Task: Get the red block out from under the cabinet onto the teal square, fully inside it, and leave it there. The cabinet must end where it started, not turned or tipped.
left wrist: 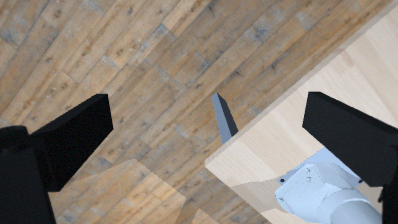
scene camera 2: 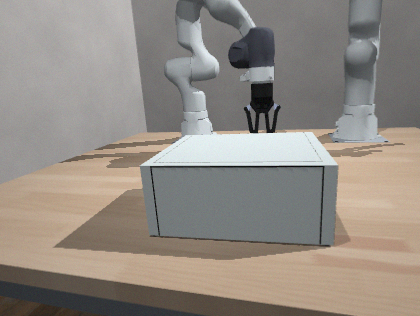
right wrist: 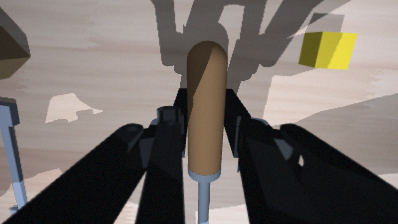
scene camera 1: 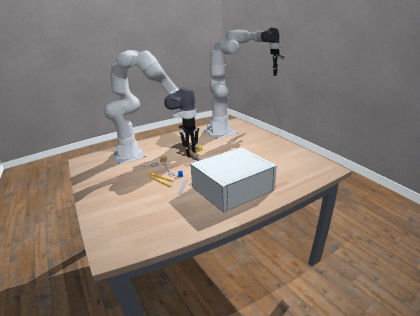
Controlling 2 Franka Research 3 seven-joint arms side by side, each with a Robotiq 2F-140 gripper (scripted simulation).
I see my left gripper (left wrist: pixel 208 110), my right gripper (right wrist: pixel 205 103), a pale grey cabinet (scene camera 2: pixel 272 187) and a yellow block (right wrist: pixel 332 50).
The pale grey cabinet shows as well in scene camera 1 (scene camera 1: pixel 227 180). The left wrist view misses the pale grey cabinet: it is out of frame. The right wrist view does not show the pale grey cabinet: it is out of frame.
